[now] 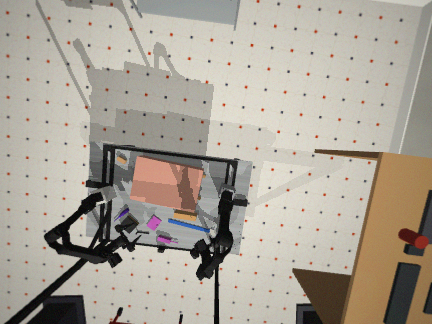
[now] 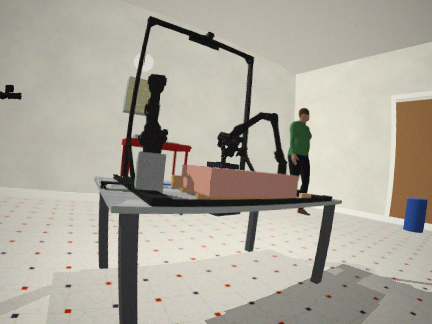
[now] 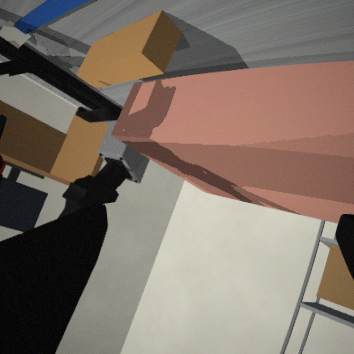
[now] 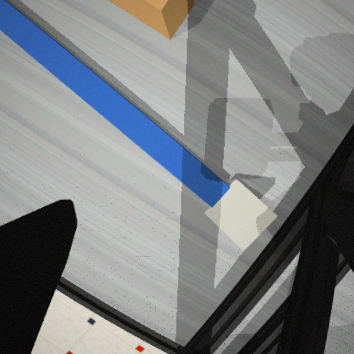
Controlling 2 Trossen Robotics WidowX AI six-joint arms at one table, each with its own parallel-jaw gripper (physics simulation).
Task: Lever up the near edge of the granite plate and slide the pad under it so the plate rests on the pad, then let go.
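Frame: origin at the left arm's base, x ahead, y left, z up, level; millimetres.
Seen in the pictures: left gripper, between the fingertips: (image 1: 137,228) (image 2: 228,152) (image 3: 222,220); right gripper, between the fingertips: (image 1: 203,239) (image 4: 201,206); left arm's base, origin of its link: (image 1: 97,197); right arm's base, origin of its link: (image 1: 227,194) (image 2: 150,158) (image 3: 118,167).
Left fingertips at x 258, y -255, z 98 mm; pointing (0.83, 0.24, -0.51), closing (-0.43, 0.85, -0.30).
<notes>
Offsets run from my left fingertips to a thing's top centre. "*": to the spot under its first point.
The pink granite plate {228 mm ahead, 214 mm left, 93 mm down} (image 1: 160,180) (image 2: 247,184) (image 3: 246,105) lies flat on the grey table (image 1: 243,180) (image 2: 215,209) (image 4: 88,182). The orange pad {269 mm ahead, 63 mm right, 151 mm down} (image 1: 185,215) (image 3: 116,56) (image 4: 158,10) (image 2: 176,180) lies on the table just off the plate's near edge. A long blue bar {283 mm ahead, 174 mm right, 194 mm down} (image 1: 189,225) (image 4: 123,109) (image 3: 46,12) lies in front of the pad, with a small white square {* 431 mm ahead, 237 mm right, 207 mm down} (image 1: 212,229) (image 4: 239,214) at its end. My left gripper (image 1: 131,238) (image 2: 227,151) (image 3: 222,220) is open and empty near the plate's near left corner. My right gripper (image 1: 197,261) (image 4: 201,206) is open and empty, drawn back over the table's near edge.
Two magenta blocks {7 mm ahead, 70 mm right, 201 mm down} (image 1: 153,222) {76 mm ahead, 229 mm right, 184 mm down} (image 1: 164,238), a purple piece {216 mm back, 60 mm left, 187 mm down} (image 1: 121,213) and a dark block {178 mm back, 25 mm right, 191 mm down} (image 1: 129,222) lie near the left gripper. A small orange block {70 mm back, 464 mm left, 184 mm down} (image 1: 121,159) (image 2: 305,195) sits at the far corner. A black frame (image 1: 166,151) (image 2: 247,96) rings the table. A person (image 2: 299,154) stands beyond.
</notes>
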